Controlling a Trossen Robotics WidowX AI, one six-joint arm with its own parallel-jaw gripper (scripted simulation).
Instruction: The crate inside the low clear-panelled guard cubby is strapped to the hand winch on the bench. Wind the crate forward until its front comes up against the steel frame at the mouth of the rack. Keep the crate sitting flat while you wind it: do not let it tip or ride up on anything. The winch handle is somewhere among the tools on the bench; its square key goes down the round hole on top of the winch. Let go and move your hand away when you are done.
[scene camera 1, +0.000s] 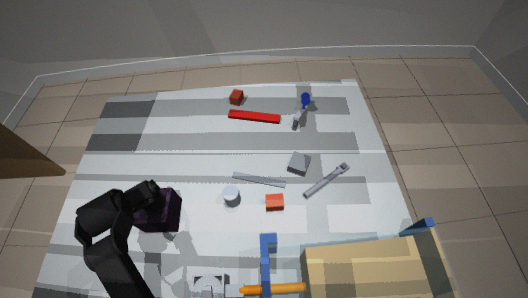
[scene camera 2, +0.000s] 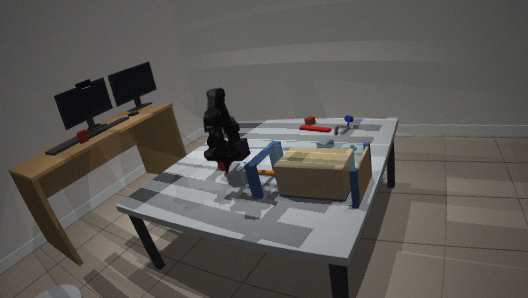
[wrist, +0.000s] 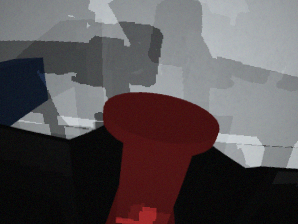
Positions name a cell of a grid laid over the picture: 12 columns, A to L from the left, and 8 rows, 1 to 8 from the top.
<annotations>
My gripper (wrist: G5) is 10 cm from the lens. A red knob (wrist: G5): 5 cm from the lens.
</annotations>
